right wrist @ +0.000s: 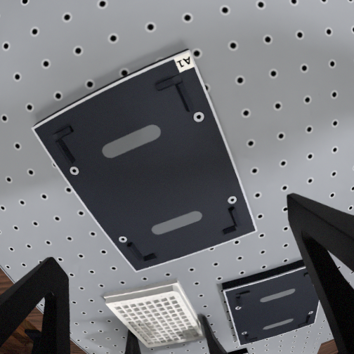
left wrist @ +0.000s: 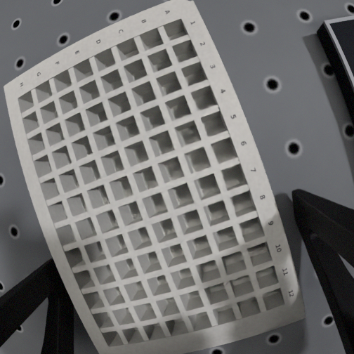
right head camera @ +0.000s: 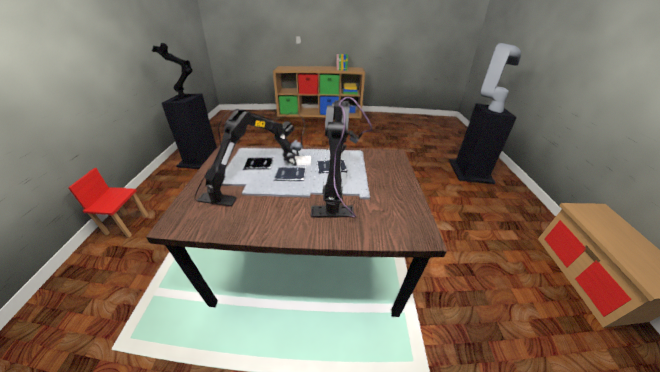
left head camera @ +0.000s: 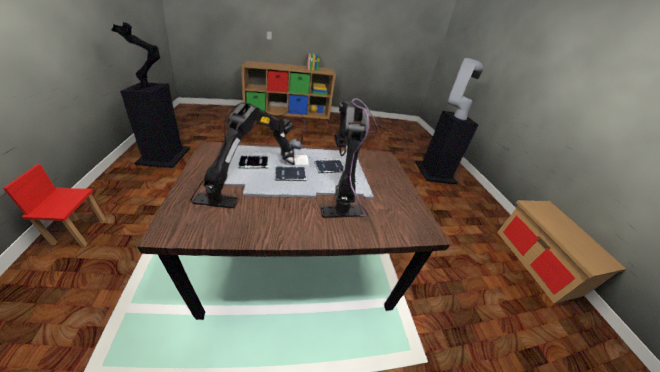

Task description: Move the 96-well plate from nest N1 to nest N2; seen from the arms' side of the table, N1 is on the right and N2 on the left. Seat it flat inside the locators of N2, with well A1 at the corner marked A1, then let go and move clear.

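Places are measured from the left arm's base along level axes (x ahead, y left, z up), in millimetres.
Where they show: left gripper, fingertip midpoint: (right head camera: 297, 161) (left head camera: 293, 160); right gripper, fingertip midpoint: (left head camera: 340, 151); left arm's base, link origin: (right head camera: 217, 199) (left head camera: 215, 201); right arm's base, link origin: (right head camera: 332, 212) (left head camera: 342, 211).
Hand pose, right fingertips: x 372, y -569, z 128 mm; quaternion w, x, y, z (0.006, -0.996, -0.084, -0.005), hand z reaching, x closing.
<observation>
Each offset is from my right fingertips to the centre of the thing. Level surfaces: height alone.
The white 96-well plate @(39 mm ahead, 237 mm left, 108 mm down) (left head camera: 301, 160) (right head camera: 303, 160) (left wrist: 145, 165) (right wrist: 155, 315) lies on the perforated mat behind the middle nest, outside the nests, with A1 at its top right in the left wrist view. My left gripper (left head camera: 289, 161) (right head camera: 291, 161) (left wrist: 169, 242) is open over the plate, its fingers on either side of the plate's lower part in its wrist view, holding nothing. The right-hand nest @(11 mm ahead, 41 mm left, 107 mm down) (left head camera: 328, 166) (right wrist: 150, 170) is bare, its A1 label at the top right in the right wrist view. The left-hand nest @(36 mm back, 477 mm left, 107 mm down) (left head camera: 253, 161) (right head camera: 258, 163) is bare. My right gripper (left head camera: 342, 151) (right wrist: 166, 242) is open and empty above the right-hand nest.
A middle nest @(109 mm back, 256 mm left, 107 mm down) (left head camera: 290, 173) (right head camera: 290, 173) (right wrist: 275, 307) stands nearer the arm bases, with its edge beside the plate in the left wrist view. The light grey perforated mat @(115 mm down) (left head camera: 280, 190) (right head camera: 275, 190) lies on the brown wooden table @(128 mm down) (left head camera: 280, 225) (right head camera: 280, 225).
</observation>
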